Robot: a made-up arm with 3 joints. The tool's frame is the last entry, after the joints.
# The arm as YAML. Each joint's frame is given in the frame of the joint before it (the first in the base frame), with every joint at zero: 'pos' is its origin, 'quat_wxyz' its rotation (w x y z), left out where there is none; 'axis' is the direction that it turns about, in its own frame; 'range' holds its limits. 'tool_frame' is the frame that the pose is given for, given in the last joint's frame.
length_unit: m
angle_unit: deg
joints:
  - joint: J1
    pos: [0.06, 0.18, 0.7]
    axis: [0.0, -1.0, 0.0]
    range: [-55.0, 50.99]
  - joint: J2
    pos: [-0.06, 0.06, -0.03]
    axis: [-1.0, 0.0, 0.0]
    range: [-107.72, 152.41]
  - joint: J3
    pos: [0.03, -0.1, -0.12]
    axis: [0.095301, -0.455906, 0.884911]
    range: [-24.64, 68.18]
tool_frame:
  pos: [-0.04, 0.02, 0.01]
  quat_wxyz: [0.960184, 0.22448, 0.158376, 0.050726]
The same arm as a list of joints. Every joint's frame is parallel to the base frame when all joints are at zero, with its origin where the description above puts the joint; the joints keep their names.
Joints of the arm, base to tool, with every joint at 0 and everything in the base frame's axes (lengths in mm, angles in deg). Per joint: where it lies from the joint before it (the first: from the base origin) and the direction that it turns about. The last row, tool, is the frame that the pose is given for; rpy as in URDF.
J1: xyz 60 180 700 axis 0 -1 0
J2: xyz -60 60 -30 axis -1 0 0
J3: xyz 30 -100 -120 axis 0.095301 -0.455906 0.884911
tool: xyz -40 20 10 rpy 27.77 16.34 10.11
Joint limits (deg, base to tool): -55..50.99 -107.72..152.41 -24.64..68.18

